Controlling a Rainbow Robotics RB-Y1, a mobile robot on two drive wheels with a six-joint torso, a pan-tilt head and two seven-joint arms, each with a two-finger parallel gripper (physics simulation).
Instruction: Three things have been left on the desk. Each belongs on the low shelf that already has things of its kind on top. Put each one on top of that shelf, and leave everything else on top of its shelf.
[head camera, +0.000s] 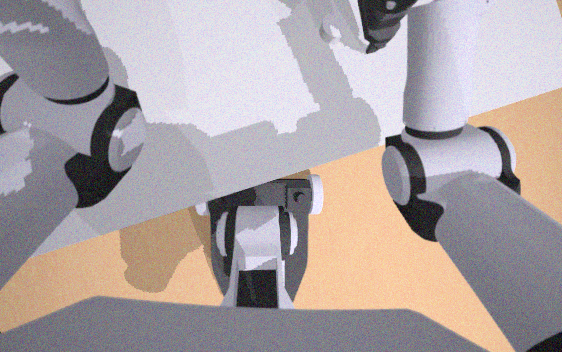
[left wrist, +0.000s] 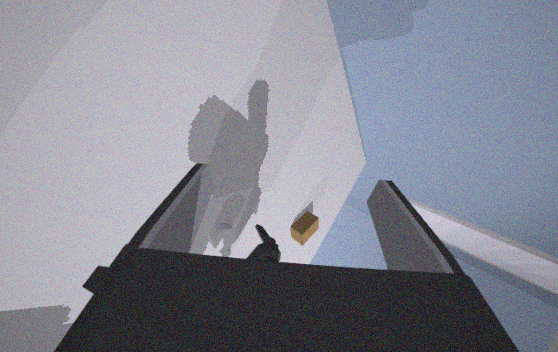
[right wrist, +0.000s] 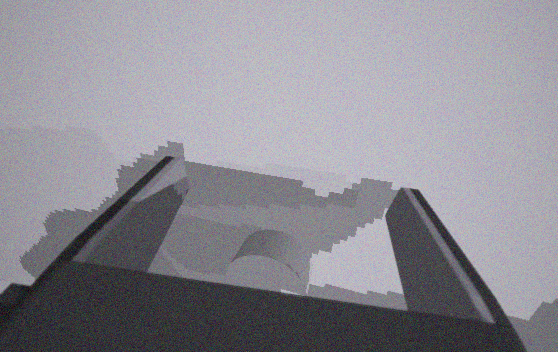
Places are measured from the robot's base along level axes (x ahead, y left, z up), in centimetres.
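Where they show: left gripper, fingertip midpoint: (left wrist: 292, 183); right gripper, fingertip midpoint: (head camera: 365, 23) (left wrist: 243, 244) (right wrist: 288, 187); robot's base, origin of the base link: (head camera: 260, 192).
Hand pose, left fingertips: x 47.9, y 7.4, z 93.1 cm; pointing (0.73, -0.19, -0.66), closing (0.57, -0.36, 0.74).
Note:
Each offset is from my left fingertips to the top centre of the thing. Level surfaces: height alone.
The white desk @(dz -21.0 cm) (head camera: 240, 65) (left wrist: 125, 210) (right wrist: 300, 90) carries a small brown block @(dz -16.0, dx +9.6, dy -50.3 cm) (left wrist: 305, 228), near the desk's edge in the left wrist view. A pale, short cylinder @(dz -18.6, dx -7.8, dy -22.2 cm) (head camera: 330, 31) (right wrist: 265, 262) stands on the desk in shadow; in the right wrist view its lower part is cut off by the gripper body. My left gripper (left wrist: 292, 183) is open and empty above the desk; it does not show in the head view. My right gripper (right wrist: 288, 187) is open and empty above the desk, with the cylinder showing beyond its fingers. No third desk object can be made out.
A long pale board (left wrist: 490, 240) lies beyond the desk edge at the lower right of the left wrist view, over a blue surface (left wrist: 450, 100); I cannot tell whether it is a shelf. Orange floor @(dz -93.0 cm) (head camera: 350, 250) shows below the desk's near edge. Arm shadows cross the desk.

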